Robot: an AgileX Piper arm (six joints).
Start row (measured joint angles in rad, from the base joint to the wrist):
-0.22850 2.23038 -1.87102 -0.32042 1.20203 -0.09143
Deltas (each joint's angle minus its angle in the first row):
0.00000 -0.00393 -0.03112 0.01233 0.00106 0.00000
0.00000 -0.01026 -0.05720 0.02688 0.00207 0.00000
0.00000 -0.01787 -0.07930 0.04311 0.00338 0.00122
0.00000 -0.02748 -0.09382 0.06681 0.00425 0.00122
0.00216 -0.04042 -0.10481 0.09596 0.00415 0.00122
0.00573 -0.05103 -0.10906 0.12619 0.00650 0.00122
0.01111 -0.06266 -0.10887 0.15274 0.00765 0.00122
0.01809 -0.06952 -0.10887 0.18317 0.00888 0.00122
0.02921 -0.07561 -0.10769 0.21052 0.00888 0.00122
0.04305 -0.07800 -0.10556 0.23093 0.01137 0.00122
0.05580 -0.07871 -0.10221 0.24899 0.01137 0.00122
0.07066 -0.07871 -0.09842 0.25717 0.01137 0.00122
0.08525 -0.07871 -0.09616 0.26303 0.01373 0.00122
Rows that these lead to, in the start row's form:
-0.22850 2.22645 -1.90214 -0.30809 1.20309 -0.09143
-0.22850 2.22012 -1.92822 -0.29354 1.20410 -0.09143
-0.22850 2.21251 -1.95032 -0.27731 1.20541 -0.09021
-0.22850 2.20290 -1.96484 -0.25361 1.20628 -0.09021
-0.22634 2.18996 -1.97583 -0.22446 1.20618 -0.09021
-0.22277 2.17935 -1.98008 -0.19423 1.20853 -0.09021
-0.21739 2.16772 -1.97989 -0.16768 1.20968 -0.09021
-0.21041 2.16086 -1.97989 -0.13725 1.21091 -0.09021
-0.19929 2.15477 -1.97871 -0.10990 1.21091 -0.09021
-0.18545 2.15238 -1.97658 -0.08949 1.21340 -0.09021
-0.17270 2.15167 -1.97323 -0.07143 1.21340 -0.09021
-0.15784 2.15167 -1.96944 -0.06325 1.21340 -0.09021
-0.14325 2.15167 -1.96718 -0.05739 1.21576 -0.09021

